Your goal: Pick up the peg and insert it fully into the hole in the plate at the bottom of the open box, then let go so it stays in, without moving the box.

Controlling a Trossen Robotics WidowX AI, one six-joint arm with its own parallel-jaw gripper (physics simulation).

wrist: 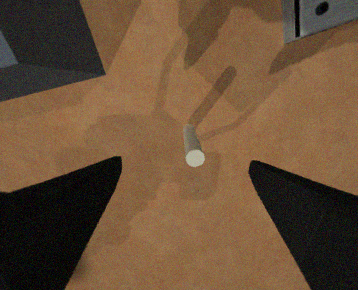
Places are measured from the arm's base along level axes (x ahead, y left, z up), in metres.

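Pixels of known places: gripper, fingertip midpoint: point(186, 164).
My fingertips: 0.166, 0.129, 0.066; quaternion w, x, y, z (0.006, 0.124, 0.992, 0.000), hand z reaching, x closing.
For each thing: its top centre in the pictures, then the offset to it from my fingertips, as dx, dy, dz. "*": a spot on its surface instead. Level surfaces: height alone.
- thin pale peg, middle of its top: point(195, 158) -0.007, +0.001, -0.008
- dark open box, surface spot: point(60, 50) * +0.069, -0.089, -0.027
- brown table top, its level: dz -0.088
A thin pale peg point(194, 157) stands upright on the table in the wrist view, a little right of the middle, its round top facing the camera. My gripper point(186, 164) is open and above the table, with one black finger on each side of the peg. The peg appears between the fingertips, somewhat nearer the right one, and neither finger touches it. Part of the dark open box point(60, 50) shows at the upper left. The plate's hole does not show in this view.
A grey metal object point(332, 22) with a dark round hole and a black slot stands at the upper right corner. Shadows of the arm and the peg fall across the brown table top point(175, 250).
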